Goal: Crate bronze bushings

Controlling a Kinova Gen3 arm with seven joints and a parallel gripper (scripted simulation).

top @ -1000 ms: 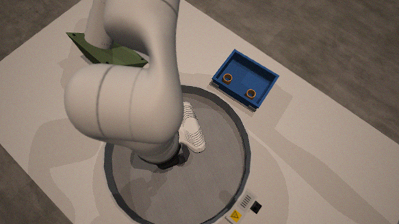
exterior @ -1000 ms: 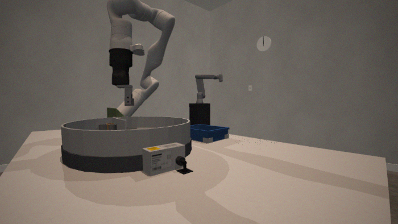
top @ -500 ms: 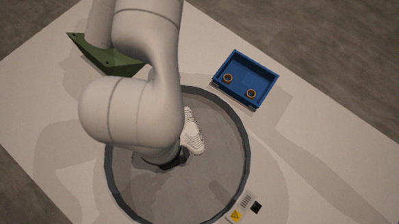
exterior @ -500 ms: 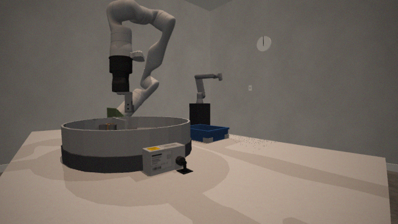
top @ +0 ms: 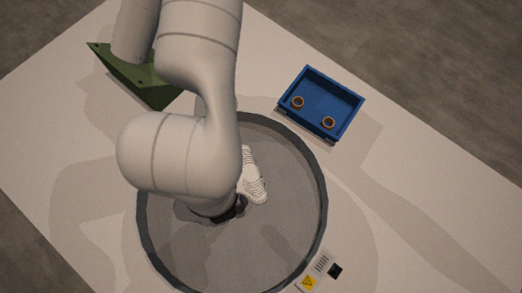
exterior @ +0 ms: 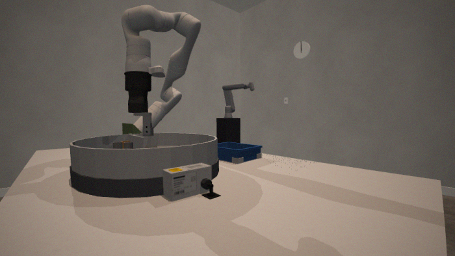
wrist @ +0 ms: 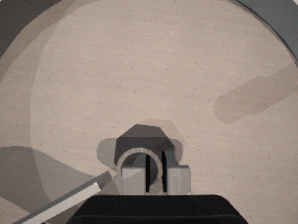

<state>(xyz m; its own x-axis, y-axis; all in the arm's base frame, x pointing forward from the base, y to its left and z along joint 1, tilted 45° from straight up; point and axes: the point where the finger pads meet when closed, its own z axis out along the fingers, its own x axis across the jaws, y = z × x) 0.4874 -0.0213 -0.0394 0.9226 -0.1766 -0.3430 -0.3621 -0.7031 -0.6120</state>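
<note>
My hand is 80 mm above the round turning table and 10 mm past it. The rest, counted from my hand: blue crate (350 mm to the left, 110 mm below, 60 mm behind).
</note>
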